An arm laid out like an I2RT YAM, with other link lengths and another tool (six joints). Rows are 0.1 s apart.
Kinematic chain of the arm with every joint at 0, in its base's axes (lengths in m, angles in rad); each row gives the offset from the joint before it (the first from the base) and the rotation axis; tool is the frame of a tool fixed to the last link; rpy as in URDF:
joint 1: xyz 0 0 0.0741 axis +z
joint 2: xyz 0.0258 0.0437 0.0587 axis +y
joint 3: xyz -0.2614 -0.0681 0 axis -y
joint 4: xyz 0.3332 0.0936 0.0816 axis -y
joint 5: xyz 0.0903 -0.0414 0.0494 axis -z
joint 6: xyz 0.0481 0 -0.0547 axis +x
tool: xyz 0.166 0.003 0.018 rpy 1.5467 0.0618 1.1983
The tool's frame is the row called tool.
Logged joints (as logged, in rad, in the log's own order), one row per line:
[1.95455 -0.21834 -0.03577 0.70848 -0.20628 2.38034]
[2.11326 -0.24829 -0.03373 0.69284 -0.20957 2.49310]
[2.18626 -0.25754 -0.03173 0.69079 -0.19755 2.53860]
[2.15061 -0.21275 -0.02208 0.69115 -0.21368 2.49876]
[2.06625 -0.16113 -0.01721 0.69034 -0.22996 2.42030]
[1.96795 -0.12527 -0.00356 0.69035 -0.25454 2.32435]
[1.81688 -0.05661 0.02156 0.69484 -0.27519 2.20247]
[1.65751 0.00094 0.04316 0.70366 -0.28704 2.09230]
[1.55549 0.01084 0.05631 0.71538 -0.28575 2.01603]
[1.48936 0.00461 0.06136 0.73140 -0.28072 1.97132]
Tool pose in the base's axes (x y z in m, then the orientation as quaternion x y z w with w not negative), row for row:
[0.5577 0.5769 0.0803 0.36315 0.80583 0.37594 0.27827]
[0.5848 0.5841 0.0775 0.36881 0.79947 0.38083 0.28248]
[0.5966 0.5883 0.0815 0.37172 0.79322 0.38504 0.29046]
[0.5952 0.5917 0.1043 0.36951 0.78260 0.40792 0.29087]
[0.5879 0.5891 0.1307 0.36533 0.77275 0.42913 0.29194]
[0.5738 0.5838 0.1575 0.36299 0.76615 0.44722 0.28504]
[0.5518 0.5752 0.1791 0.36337 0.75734 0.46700 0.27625]
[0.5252 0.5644 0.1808 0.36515 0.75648 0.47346 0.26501]
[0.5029 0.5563 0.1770 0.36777 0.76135 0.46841 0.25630]
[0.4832 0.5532 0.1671 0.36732 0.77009 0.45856 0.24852]
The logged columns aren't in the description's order. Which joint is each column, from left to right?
Columns, left to right: joint 3, joint 4, joint 6, joint 1, joint 5, joint 2.
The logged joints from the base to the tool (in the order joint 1, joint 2, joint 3, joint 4, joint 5, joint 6), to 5 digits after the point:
[0.70848 2.38034 1.95455 -0.21834 -0.20628 -0.03577]
[0.69284 2.49310 2.11326 -0.24829 -0.20957 -0.03373]
[0.69079 2.53860 2.18626 -0.25754 -0.19755 -0.03173]
[0.69115 2.49876 2.15061 -0.21275 -0.21368 -0.02208]
[0.69034 2.42030 2.06625 -0.16113 -0.22996 -0.01721]
[0.69035 2.32435 1.96795 -0.12527 -0.25454 -0.00356]
[0.69484 2.20247 1.81688 -0.05661 -0.27519 0.02156]
[0.70366 2.09230 1.65751 0.00094 -0.28704 0.04316]
[0.71538 2.01603 1.55549 0.01084 -0.28575 0.05631]
[0.73140 1.97132 1.48936 0.00461 -0.28072 0.06136]

